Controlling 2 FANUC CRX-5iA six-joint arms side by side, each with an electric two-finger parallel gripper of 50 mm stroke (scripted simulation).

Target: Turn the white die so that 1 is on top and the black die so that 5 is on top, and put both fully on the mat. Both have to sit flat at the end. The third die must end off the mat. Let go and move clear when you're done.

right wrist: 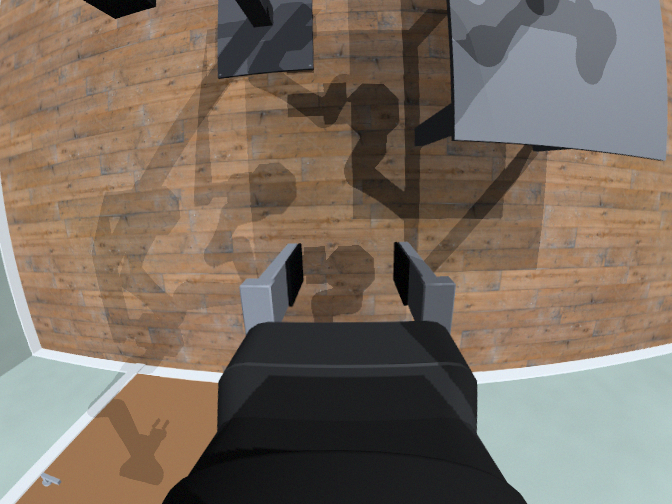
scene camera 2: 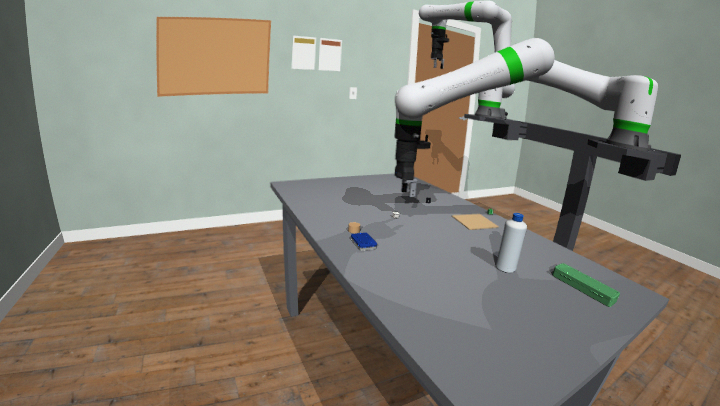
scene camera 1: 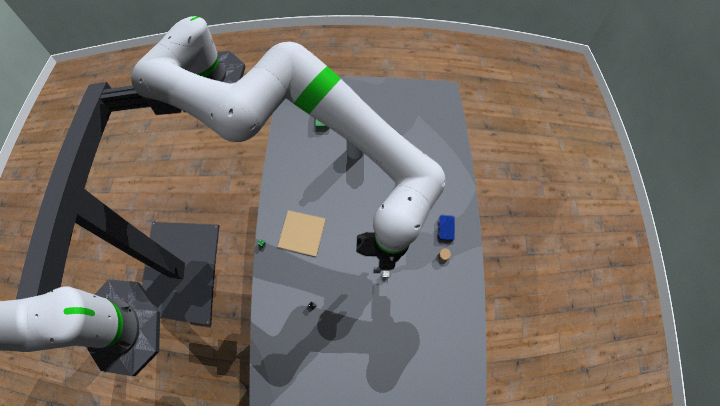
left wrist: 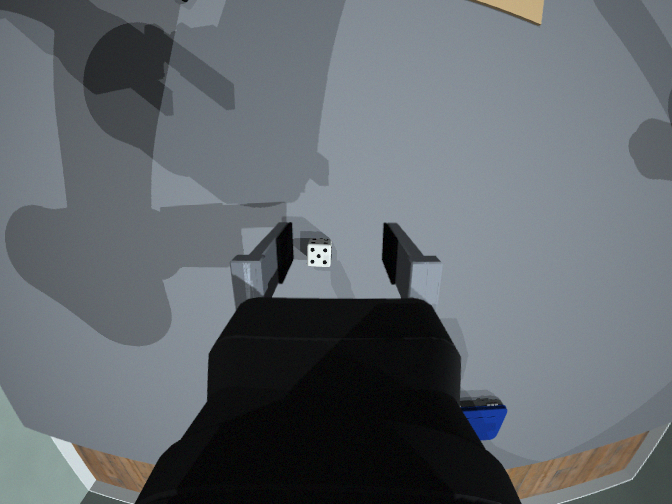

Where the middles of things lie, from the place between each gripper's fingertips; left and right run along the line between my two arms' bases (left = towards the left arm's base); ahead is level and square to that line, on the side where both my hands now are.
My left hand (scene camera 2: 407,194) is 270 mm past the tan mat (scene camera 1: 301,233), 90 mm to the right of it and 110 mm above it. The rest, counted from my left hand: white bottle (scene camera 2: 514,232) 140 mm behind, 440 mm to the left, 30 mm below; then blue box (left wrist: 486,417) 230 mm ahead, 180 mm to the left, 100 mm below; then green box (scene camera 2: 606,295) 300 mm behind, 620 mm to the left, 100 mm below.
My right hand is 96 cm to the right of the tan mat, 68 cm above it and 31 cm short of it. Round my right hand: blue box 106 cm to the left, 81 cm ahead, 67 cm below.
